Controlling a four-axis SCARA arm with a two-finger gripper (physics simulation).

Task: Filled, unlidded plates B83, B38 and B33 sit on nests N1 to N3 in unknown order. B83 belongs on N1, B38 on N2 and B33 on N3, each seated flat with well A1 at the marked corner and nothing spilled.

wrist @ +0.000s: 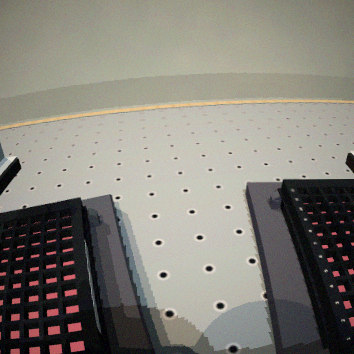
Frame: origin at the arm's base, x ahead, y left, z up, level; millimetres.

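Seen in the pictures: gripper, fingertip midpoint: (181,138).
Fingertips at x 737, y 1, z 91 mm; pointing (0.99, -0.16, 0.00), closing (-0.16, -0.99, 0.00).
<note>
Offsets run from my fingertips to a thing's top centre. "pt": to the spot under its first point.
My gripper (181,138) is open and empty, with its fingertips at the far left and right edges of the view. It hangs above the gap between two plates. A black plate with red-filled wells @(dy +85, dx -24, dz -52 mm) (44,280) sits on a dark grey nest @(pt dy +38, dx +23, dz -66 mm) (111,235) at the lower left, partly cut off by the view. Another black plate with red-filled wells @(pt dy -75, dx -15, dz -53 mm) (332,235) sits on a second dark grey nest @(pt dy -52, dx +15, dz -66 mm) (267,225) at the lower right, also cut off. Small pale marks run along its left rim, too small to read. Plate names, nest labels and corner marks cannot be read. The third plate does not show.
A light grey table top with rows of small holes @(pt dy -17, dx +40, dz -78 mm) (200,220) runs between and behind the nests. A thin orange edge line (175,105) crosses behind it, with a plain grey-green surface beyond. Shadows lie beside the left nest and across the front.
</note>
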